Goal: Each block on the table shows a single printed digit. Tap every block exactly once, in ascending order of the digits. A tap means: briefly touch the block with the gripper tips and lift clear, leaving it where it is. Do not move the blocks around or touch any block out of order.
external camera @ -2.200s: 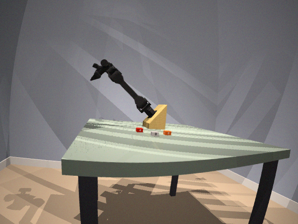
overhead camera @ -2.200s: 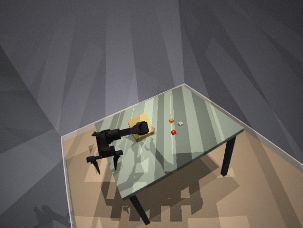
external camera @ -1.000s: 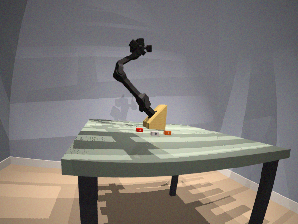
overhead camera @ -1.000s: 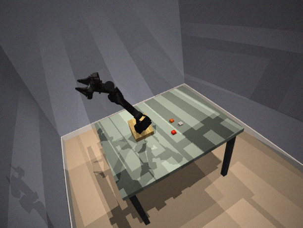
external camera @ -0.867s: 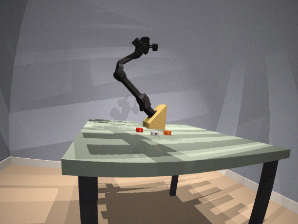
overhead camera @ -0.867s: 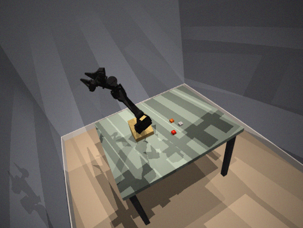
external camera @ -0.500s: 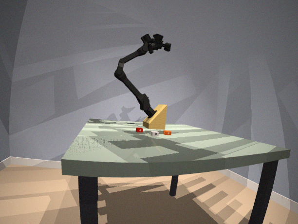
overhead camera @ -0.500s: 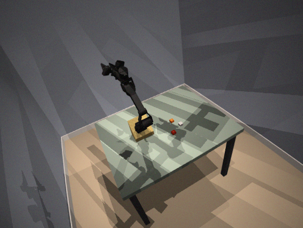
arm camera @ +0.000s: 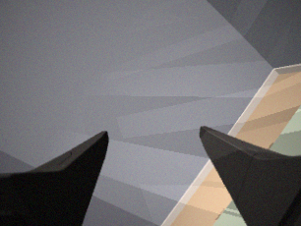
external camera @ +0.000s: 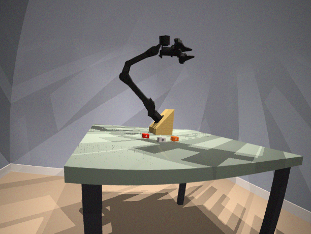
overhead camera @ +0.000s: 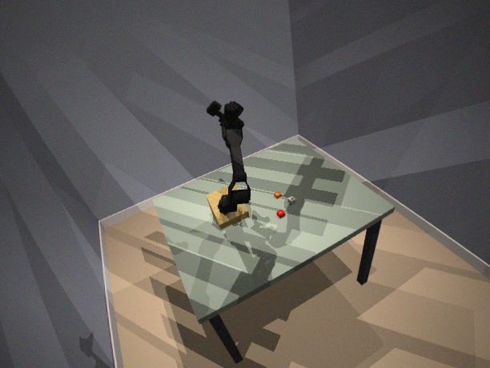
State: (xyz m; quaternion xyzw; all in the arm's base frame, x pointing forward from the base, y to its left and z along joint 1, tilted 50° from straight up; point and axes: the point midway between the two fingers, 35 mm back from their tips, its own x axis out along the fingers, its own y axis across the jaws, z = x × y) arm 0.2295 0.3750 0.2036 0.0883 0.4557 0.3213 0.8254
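Now: gripper tip 530 mm above the white block, 260 mm to the left of it and 160 mm short of it. Round my gripper tip: orange block (530 mm below, 170 mm to the right, 130 mm ahead); red block (530 mm below, 300 mm to the right, 50 mm ahead).
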